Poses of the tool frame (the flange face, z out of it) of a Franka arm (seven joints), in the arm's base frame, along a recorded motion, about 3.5 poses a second.
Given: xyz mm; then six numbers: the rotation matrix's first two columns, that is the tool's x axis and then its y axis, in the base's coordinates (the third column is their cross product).
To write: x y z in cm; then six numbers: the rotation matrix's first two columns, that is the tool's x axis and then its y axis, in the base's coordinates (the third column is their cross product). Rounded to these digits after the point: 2 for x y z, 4 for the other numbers.
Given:
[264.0 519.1 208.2 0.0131 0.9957 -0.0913 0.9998 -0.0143 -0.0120]
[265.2 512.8 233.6 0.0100 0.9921 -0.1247 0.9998 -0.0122 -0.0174]
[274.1 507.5 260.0 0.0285 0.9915 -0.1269 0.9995 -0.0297 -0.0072]
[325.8 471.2 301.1 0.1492 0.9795 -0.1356 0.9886 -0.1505 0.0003]
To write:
[26.40 51.91 20.82 0.0131 0.9957 -0.0913 0.9998 -0.0143 -0.0120]
[26.52 51.28 23.36 0.0100 0.9921 -0.1247 0.9998 -0.0122 -0.0174]
[27.41 50.75 26.00 0.0285 0.9915 -0.1269 0.9995 -0.0297 -0.0072]
[32.58 47.12 30.11 0.1492 0.9795 -0.1356 0.9886 -0.1505 0.0003]

